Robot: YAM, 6 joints.
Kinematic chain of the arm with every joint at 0, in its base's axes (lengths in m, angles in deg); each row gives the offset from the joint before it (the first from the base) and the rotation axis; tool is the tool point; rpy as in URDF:
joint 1: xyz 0 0 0.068 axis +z
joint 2: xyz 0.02 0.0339 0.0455 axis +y
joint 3: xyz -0.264 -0.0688 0 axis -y
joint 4: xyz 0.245 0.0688 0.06 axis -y
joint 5: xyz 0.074 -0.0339 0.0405 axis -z
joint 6: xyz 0.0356 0 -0.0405 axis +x
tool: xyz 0 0 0 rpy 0 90 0
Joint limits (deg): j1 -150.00..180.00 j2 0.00..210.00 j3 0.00..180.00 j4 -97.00..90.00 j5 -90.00..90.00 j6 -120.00..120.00
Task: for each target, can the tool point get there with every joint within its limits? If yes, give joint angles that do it. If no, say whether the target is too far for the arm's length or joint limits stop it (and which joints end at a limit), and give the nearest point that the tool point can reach.
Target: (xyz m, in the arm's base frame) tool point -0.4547 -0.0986 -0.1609
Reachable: no: joint limits stop it (at a limit: joint 1) | nearest point -0.4547 -0.0356 -0.1609 | short by 0.063 m
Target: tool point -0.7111 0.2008 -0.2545
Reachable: no: too far | nearest point -0.5554 0.1568 -0.1717 | short by 0.182 m
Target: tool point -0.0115 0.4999 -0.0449
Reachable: yes | joints 95.00 174.71 138.77 -65.32 64.59 24.06
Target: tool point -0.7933 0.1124 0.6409
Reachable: no: too far | nearest point -0.5334 0.0756 0.4637 | short by 0.317 m
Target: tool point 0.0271 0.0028 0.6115
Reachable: yes | joints 11.82 53.61 115.56 -39.93 4.56 -1.00
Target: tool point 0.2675 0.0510 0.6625
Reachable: yes | joints 4.39 109.47 152.34 32.16 -58.44 -47.31
